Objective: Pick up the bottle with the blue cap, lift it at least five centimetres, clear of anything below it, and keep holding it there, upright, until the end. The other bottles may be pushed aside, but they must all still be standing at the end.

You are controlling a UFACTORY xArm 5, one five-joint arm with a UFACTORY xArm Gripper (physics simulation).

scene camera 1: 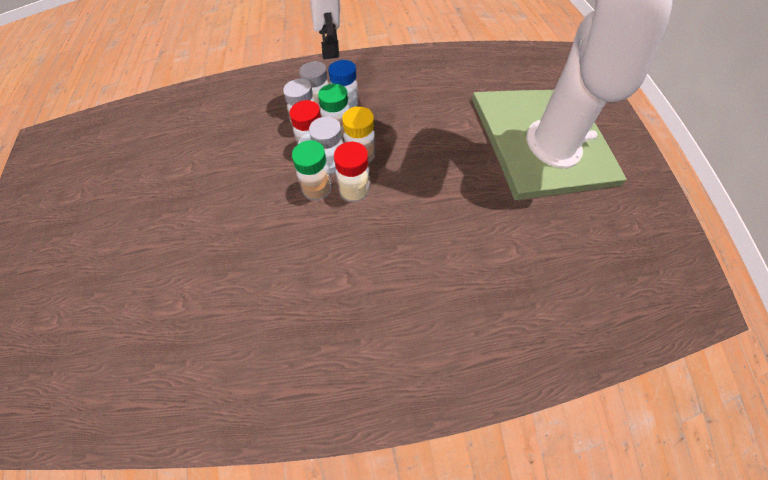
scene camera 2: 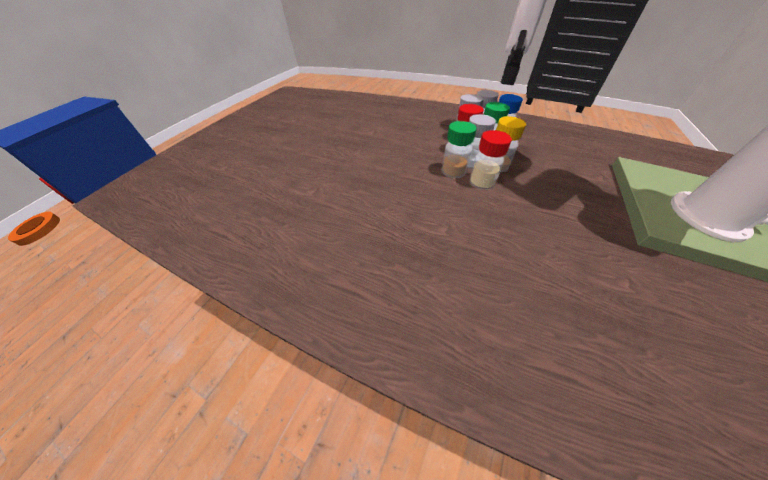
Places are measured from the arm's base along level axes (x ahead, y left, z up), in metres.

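Where they show: gripper, between the fingertips: (scene camera 1: 328, 44) (scene camera 2: 508, 78); arm's base, origin of its link: (scene camera 1: 554, 144) (scene camera 2: 707, 216).
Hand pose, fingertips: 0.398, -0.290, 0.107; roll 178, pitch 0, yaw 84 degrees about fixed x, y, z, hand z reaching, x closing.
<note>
Each offset is from my fingertips to the centre of the thing, as dx, dy, dz.
The bottle with the blue cap @(-0.014, +0.052, -0.080) (scene camera 1: 342, 73) (scene camera 2: 510, 104) stands upright at the back right of a tight group of bottles. A grey-capped bottle @(+0.042, +0.035, -0.080) (scene camera 1: 313, 74) (scene camera 2: 487, 97) stands to its left, and a green-capped bottle @(+0.019, +0.120, -0.080) (scene camera 1: 333, 97) (scene camera 2: 496, 112) stands in front of it. Its lower body is mostly hidden by the bottles in front. My gripper (scene camera 1: 330, 55) (scene camera 2: 509, 82) is open and empty, seen side-on with one finger covering the other. It hangs above and behind the caps, a little left of the blue cap in scene camera 1, apart from the bottles.
Bottles with yellow @(-0.009, +0.198, -0.080) (scene camera 1: 358, 122) (scene camera 2: 511, 128), red @(+0.023, +0.275, -0.080) (scene camera 1: 351, 159) (scene camera 2: 495, 143), green @(+0.088, +0.250, -0.080) (scene camera 1: 309, 157) (scene camera 2: 461, 133) and pale caps @(+0.051, +0.204, -0.040) (scene camera 1: 325, 132) (scene camera 2: 481, 125) stand in front. The arm's base is on a green board (scene camera 1: 492, 124) (scene camera 2: 634, 198) to the right. The table edge runs behind the group.
</note>
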